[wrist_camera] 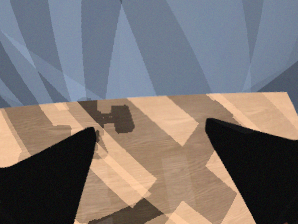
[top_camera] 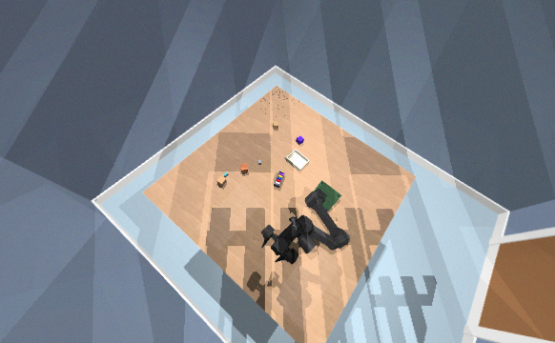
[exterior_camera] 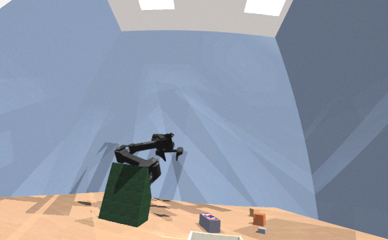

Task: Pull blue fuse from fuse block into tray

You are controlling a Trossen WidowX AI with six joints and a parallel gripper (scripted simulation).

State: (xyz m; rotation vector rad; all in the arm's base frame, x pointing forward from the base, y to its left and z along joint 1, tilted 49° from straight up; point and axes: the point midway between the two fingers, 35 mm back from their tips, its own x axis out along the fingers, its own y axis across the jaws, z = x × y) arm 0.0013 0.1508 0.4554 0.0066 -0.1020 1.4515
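The blue fuse is 43 cm to the right of my gripper tip, 26 cm below it and 26 cm ahead of it. Round my gripper tip: small grey block: 45 cm ahead, 44 cm to the right, 28 cm below; orange cube: 49 cm ahead, 33 cm to the right, 26 cm below; white tray: 63 cm to the right, 28 cm below, 27 cm ahead.
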